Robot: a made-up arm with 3 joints. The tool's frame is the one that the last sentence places.
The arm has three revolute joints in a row. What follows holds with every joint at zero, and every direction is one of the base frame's.
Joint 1 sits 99.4 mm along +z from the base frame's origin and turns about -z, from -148.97 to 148.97 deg.
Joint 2 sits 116.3 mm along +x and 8.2 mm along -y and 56.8 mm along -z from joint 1 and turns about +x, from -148.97 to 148.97 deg.
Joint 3 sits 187.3 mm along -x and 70.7 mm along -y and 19.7 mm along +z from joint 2 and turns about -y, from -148.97 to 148.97 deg.
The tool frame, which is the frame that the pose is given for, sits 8.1 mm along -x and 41.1 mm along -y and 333.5 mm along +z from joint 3; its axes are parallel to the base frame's.
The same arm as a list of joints. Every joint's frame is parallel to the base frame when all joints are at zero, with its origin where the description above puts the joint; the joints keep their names.
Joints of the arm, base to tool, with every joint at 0 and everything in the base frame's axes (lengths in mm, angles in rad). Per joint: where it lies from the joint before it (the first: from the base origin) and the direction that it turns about. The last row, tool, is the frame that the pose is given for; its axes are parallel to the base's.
joint 1: xyz 0 0 99.4 axis -z
joint 2: xyz 116.3 -8.2 -56.8 axis +x
joint 3: xyz -187.3 -70.7 19.7 axis -y
tool: xyz -8.1 -41.1 333.5
Joint limits (rad, base to tool): -2.6..2.6 -2.6..2.6 -2.6..2.6

